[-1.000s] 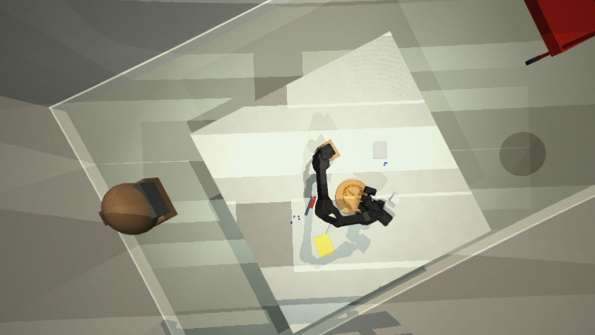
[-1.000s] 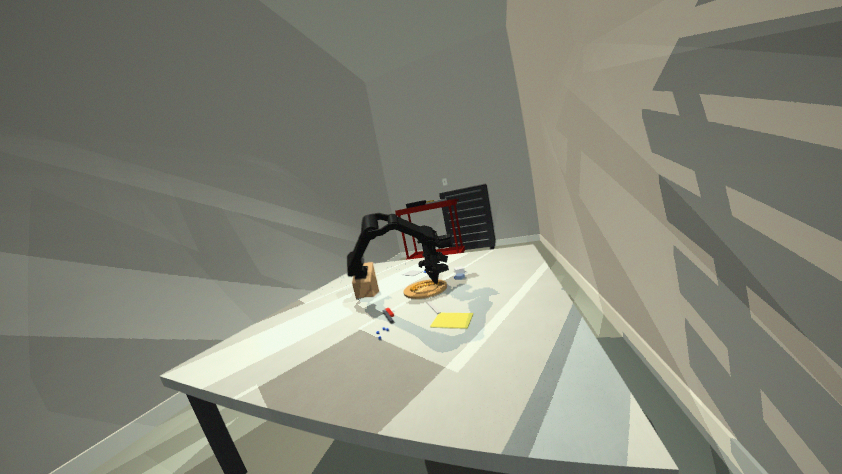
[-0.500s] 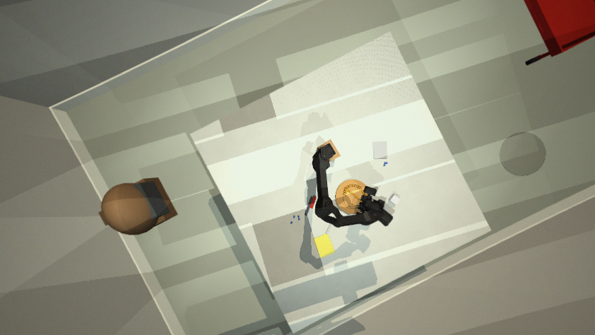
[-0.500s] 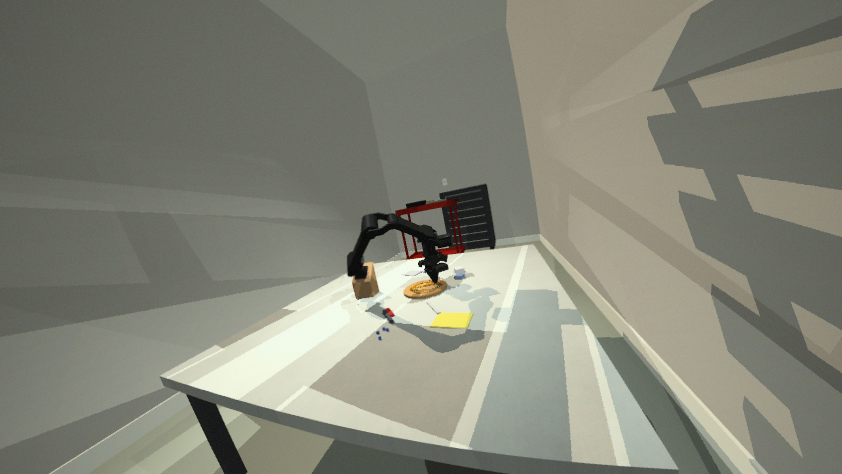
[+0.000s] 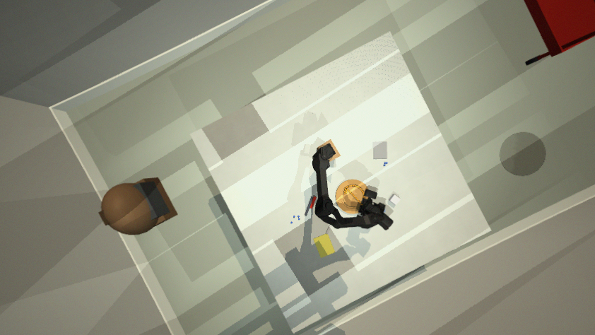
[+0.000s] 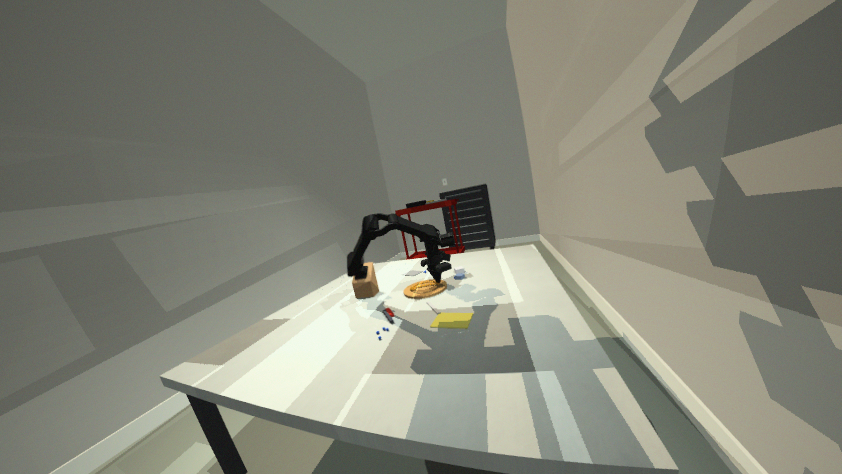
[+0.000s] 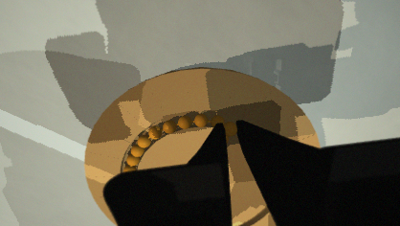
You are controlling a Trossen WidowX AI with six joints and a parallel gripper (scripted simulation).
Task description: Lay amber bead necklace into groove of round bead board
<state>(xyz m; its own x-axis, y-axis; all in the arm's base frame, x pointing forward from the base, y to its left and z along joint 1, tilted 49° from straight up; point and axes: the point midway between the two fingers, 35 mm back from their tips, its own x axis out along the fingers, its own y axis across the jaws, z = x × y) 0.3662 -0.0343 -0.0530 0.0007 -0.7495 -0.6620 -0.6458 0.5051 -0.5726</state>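
My gripper tip is now 60 mm past the round bead board, 20 mm to the left of it and 20 mm above it. Also, from my gripper tip: light blue cube 90 mm to the left, 90 mm ahead, 10 mm below; red-handled tool 250 mm to the right, 150 mm behind, 20 mm below; white cube 180 mm to the left, 80 mm ahead, 10 mm below.
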